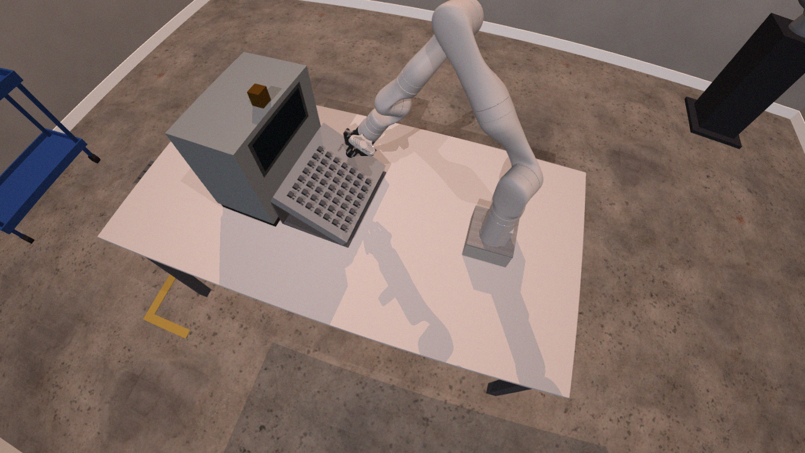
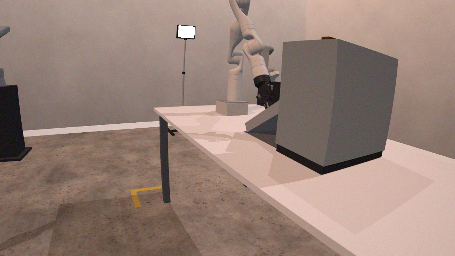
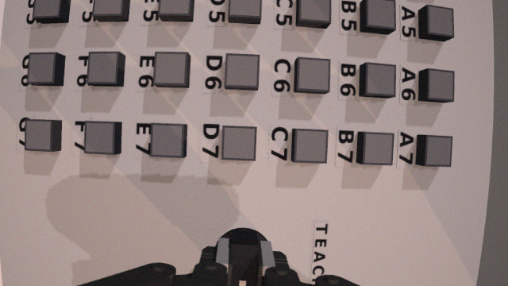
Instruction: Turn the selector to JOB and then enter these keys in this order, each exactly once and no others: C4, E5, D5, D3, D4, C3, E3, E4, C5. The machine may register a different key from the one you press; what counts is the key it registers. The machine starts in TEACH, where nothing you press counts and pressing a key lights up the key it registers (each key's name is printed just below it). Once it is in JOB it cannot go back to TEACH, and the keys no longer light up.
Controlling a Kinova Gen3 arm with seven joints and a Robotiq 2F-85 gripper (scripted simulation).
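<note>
The black selector knob is 10 mm ahead of my hand, 10 mm to the right of it and 10 mm below it. From my hand the other things lie so: key D7 (10 mm ahead, 60 mm to the left, 20 mm below); sloped keypad (30 mm ahead, 110 mm to the left, 60 mm below); key D5 (10 mm ahead, 120 mm to the left, 20 mm below).
</note>
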